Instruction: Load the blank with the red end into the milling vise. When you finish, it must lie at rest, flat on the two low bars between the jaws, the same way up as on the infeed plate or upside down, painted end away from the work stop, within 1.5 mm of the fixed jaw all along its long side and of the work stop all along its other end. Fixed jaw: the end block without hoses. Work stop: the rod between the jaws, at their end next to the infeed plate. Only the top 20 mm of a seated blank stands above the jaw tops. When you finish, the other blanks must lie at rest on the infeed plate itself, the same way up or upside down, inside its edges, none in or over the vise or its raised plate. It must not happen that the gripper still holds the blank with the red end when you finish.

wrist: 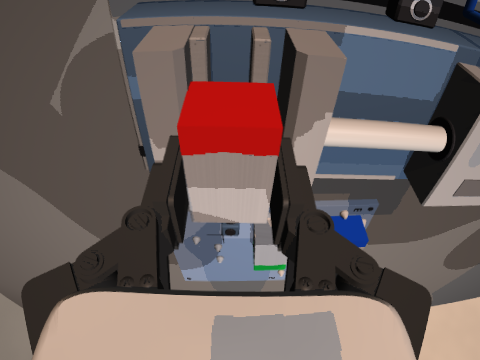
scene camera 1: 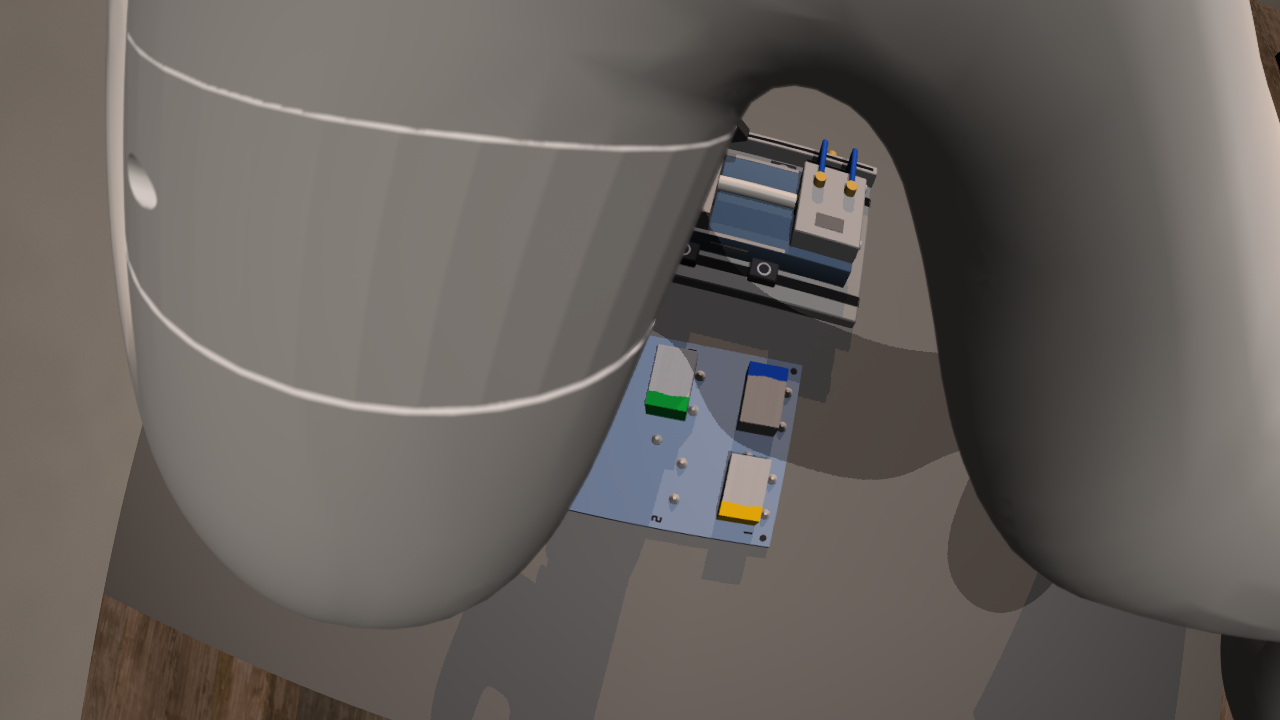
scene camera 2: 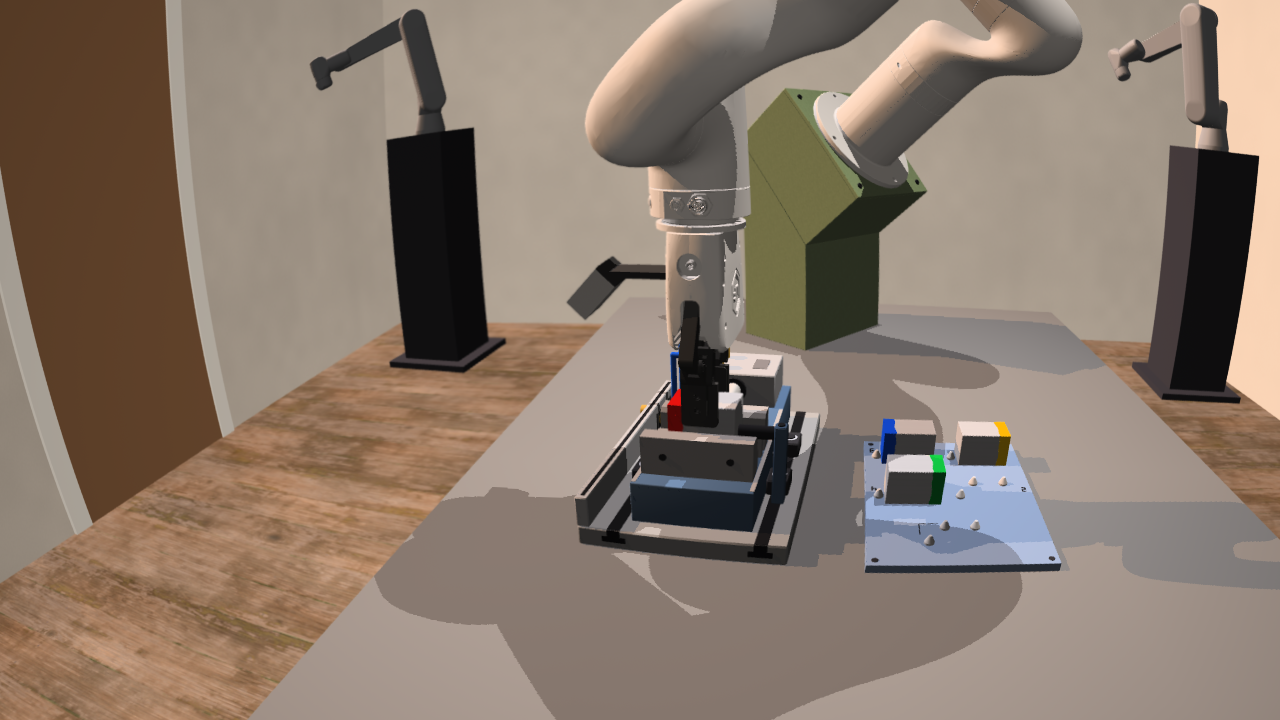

Path:
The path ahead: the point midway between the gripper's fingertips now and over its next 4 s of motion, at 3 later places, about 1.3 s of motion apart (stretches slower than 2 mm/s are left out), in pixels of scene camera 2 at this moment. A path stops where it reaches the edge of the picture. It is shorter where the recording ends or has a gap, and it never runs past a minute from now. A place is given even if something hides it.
The gripper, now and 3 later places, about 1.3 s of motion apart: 706, 415; 705, 414; 705, 401; 705, 392

